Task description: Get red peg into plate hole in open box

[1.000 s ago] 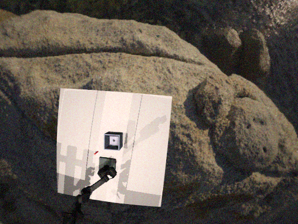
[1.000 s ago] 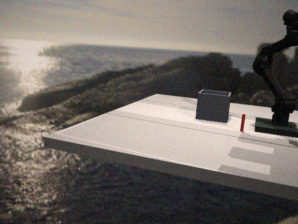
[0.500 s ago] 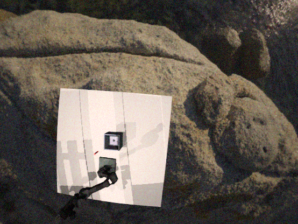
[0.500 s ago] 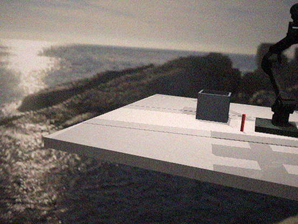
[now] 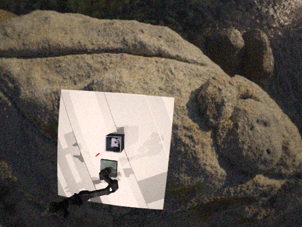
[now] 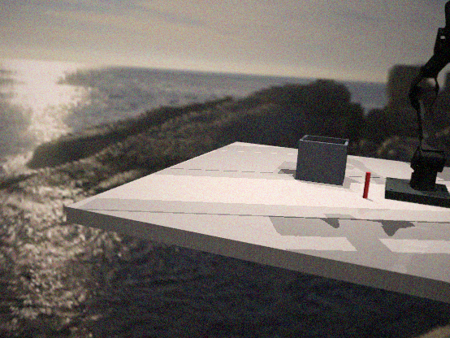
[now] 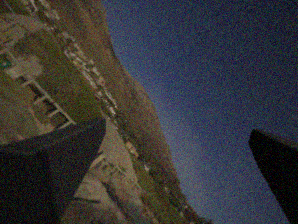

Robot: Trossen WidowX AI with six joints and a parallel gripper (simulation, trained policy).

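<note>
My gripper tip is now 560 mm above the red peg, 220 mm short of it and 160 mm to the left of it. Also, from my gripper tip: plate: 550 mm below, 390 mm to the right, 340 mm ahead.
</note>
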